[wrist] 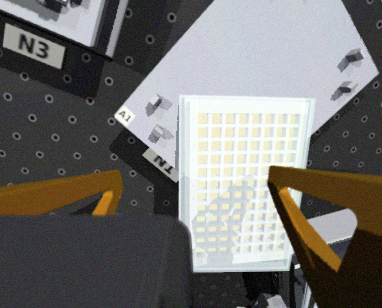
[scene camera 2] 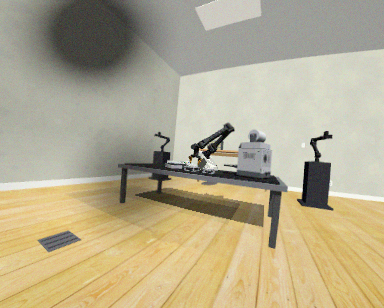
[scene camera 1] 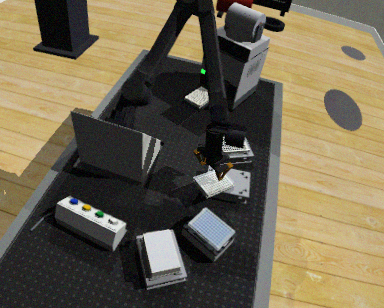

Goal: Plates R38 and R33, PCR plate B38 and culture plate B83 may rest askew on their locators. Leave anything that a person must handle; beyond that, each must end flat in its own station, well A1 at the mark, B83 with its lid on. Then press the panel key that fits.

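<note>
A white gridded plate [scene camera 1: 214,184] [wrist: 244,150] lies askew across the lower left part of station N1 [scene camera 1: 242,183] [wrist: 260,55], overhanging its edge; its code is not readable. My gripper [scene camera 1: 212,170] [wrist: 193,177] is open and empty above this plate; in the wrist view the right finger overlaps the plate's right side and the left finger is clear of it. Another white plate [scene camera 1: 235,144] is on the station behind, partly hidden by the arm. A blue-topped plate [scene camera 1: 211,228] sits on a nearer station. A plain white block-like plate [scene camera 1: 161,252] sits on the nearest station [scene camera 1: 167,282].
A key panel [scene camera 1: 90,225] with blue, yellow, green and white keys stands front left. A grey upright board [scene camera 1: 110,150] stands behind it. Another white plate [scene camera 1: 198,97] lies at the back beside a grey machine [scene camera 1: 245,75] [scene camera 2: 255,160]. Station N3's label [wrist: 34,45] shows upper left in the wrist view.
</note>
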